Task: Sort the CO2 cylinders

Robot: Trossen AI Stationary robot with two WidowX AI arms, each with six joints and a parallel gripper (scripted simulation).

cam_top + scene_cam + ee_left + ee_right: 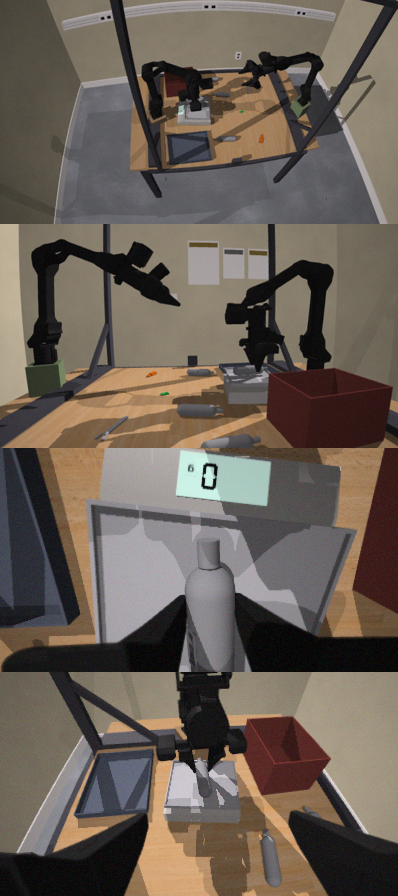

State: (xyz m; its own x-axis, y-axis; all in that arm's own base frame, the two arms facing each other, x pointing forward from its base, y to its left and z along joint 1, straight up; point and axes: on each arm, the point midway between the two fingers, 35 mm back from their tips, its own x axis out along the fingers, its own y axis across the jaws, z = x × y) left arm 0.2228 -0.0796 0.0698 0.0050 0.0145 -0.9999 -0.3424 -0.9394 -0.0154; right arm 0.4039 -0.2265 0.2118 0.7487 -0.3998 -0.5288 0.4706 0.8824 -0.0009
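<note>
Now: the red scrap bin 23 cm ahead of my left hand, 8 cm to the left of it and 8 cm below it. The rest, counted from my left hand: orange piece: 21 cm behind, 40 cm to the right, 11 cm below; then tray: 24 cm behind, 4 cm to the left, 11 cm below; then green piece: 31 cm to the right, 11 cm below.
</note>
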